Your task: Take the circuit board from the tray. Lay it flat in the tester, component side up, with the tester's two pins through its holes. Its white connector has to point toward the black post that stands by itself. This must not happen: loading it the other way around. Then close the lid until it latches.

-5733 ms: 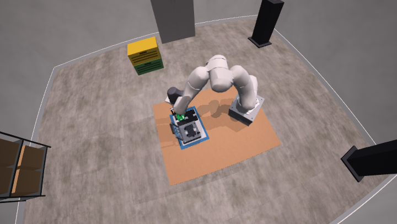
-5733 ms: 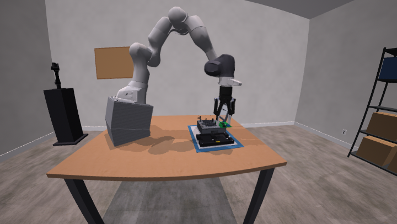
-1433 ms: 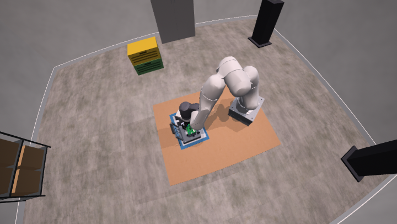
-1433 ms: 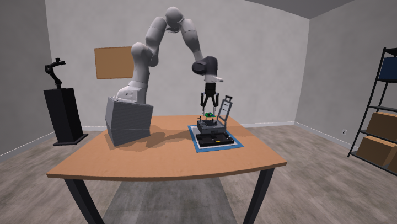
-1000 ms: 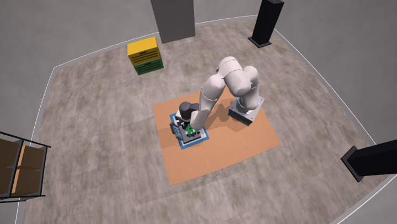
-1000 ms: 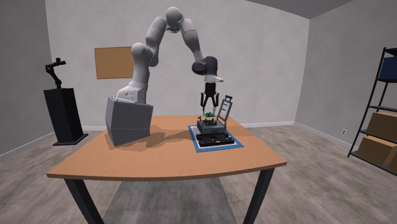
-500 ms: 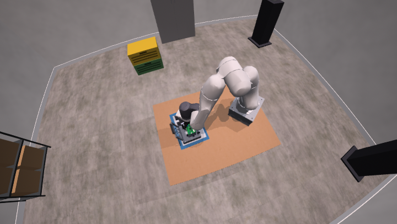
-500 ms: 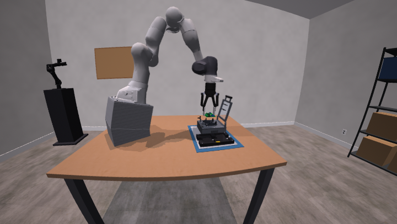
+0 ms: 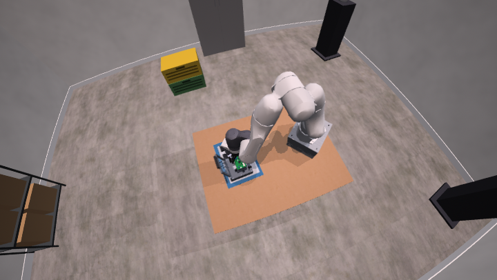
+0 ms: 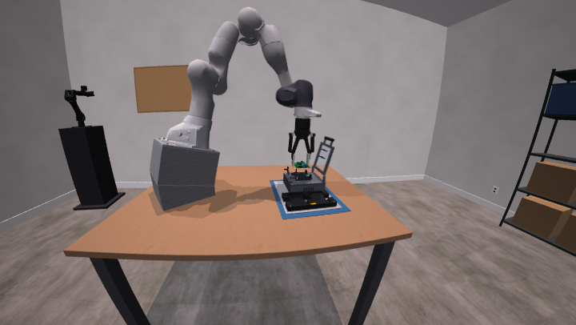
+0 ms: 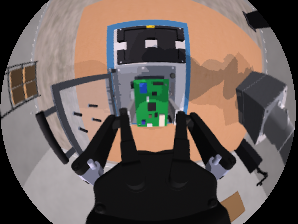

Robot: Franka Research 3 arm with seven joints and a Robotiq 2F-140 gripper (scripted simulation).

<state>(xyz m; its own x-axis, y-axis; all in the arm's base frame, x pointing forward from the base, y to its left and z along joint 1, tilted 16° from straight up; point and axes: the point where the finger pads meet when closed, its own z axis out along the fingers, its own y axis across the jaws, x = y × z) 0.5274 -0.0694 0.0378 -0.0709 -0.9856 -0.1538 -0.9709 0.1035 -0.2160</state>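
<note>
Now: the tester lid 13 cm ahead of my hand, 3 cm above it and 1 cm to the right of it. Round my hand: green circuit board: 2 cm below.
</note>
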